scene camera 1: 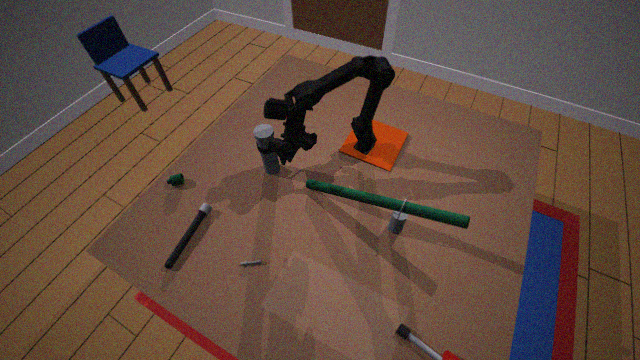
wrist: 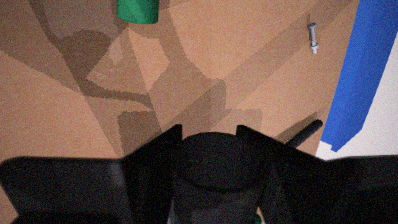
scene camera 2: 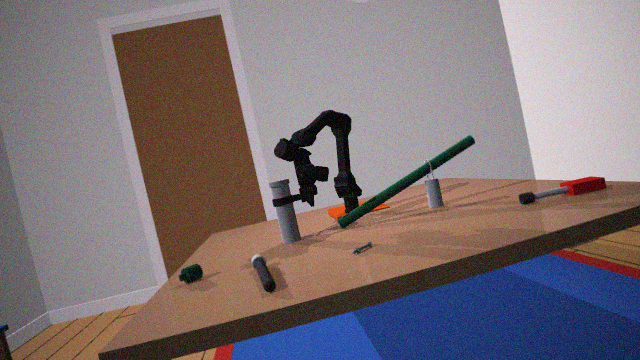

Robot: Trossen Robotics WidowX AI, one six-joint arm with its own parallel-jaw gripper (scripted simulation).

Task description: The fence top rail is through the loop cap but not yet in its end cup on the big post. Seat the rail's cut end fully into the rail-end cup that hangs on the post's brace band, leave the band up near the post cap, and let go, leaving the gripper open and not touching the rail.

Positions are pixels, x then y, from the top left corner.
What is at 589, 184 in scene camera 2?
A red-handled tool.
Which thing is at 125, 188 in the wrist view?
My gripper.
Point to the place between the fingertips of my gripper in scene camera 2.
312, 203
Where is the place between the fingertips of my gripper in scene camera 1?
286, 163
